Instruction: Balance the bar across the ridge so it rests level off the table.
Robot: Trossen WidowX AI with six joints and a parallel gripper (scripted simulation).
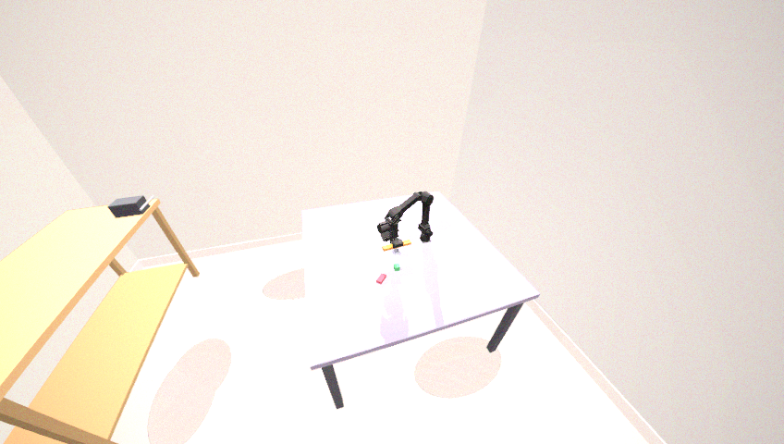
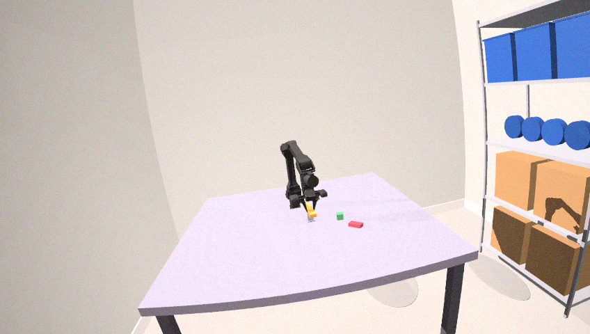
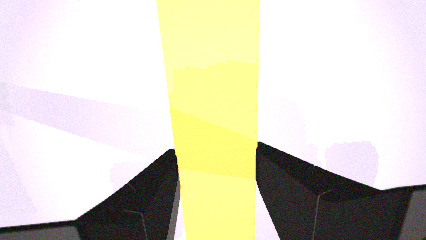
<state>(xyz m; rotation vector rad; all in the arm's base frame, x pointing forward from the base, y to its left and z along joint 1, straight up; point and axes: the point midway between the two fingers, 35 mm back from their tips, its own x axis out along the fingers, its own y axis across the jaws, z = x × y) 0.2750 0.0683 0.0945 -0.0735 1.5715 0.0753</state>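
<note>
My gripper tip is 3 cm past the bar. Round my gripper tip: red block: 14 cm ahead, 20 cm to the left, 5 cm below; green cube: 2 cm ahead, 15 cm to the left, 4 cm below.
</note>
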